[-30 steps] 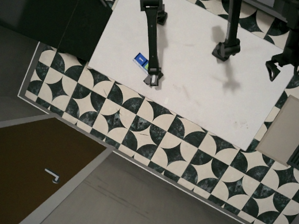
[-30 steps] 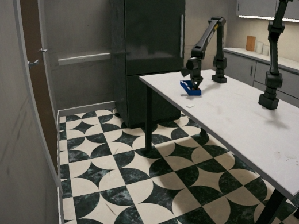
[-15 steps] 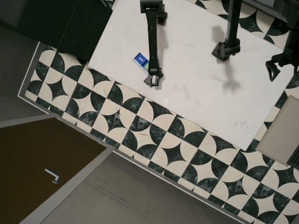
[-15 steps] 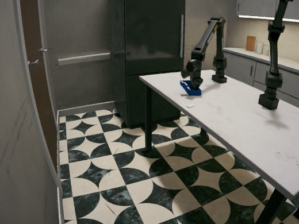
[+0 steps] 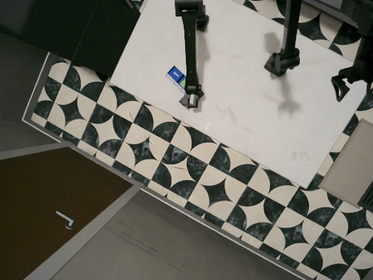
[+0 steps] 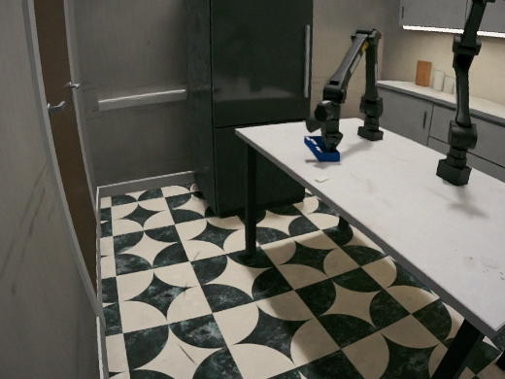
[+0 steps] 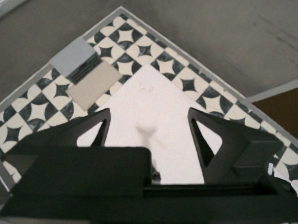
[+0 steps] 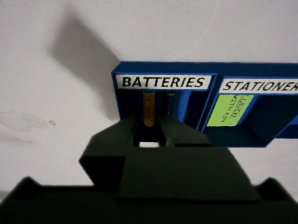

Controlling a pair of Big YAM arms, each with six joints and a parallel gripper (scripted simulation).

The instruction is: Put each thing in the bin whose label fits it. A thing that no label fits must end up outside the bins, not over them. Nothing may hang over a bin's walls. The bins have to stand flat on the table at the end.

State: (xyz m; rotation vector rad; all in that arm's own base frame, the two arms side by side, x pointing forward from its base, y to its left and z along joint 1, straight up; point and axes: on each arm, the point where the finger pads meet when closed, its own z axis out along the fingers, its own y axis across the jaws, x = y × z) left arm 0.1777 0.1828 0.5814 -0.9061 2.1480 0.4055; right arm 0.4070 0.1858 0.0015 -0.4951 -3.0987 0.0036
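Now: the orange cylinder 10 mm below my right hand. Also, from my right hand: white piece (140 mm ahead, 170 mm to the left, 30 mm below); tiny grey piece (40 mm behind, 180 mm to the right, 20 mm below); green piece (20 mm behind, 90 mm to the right, 20 mm below).
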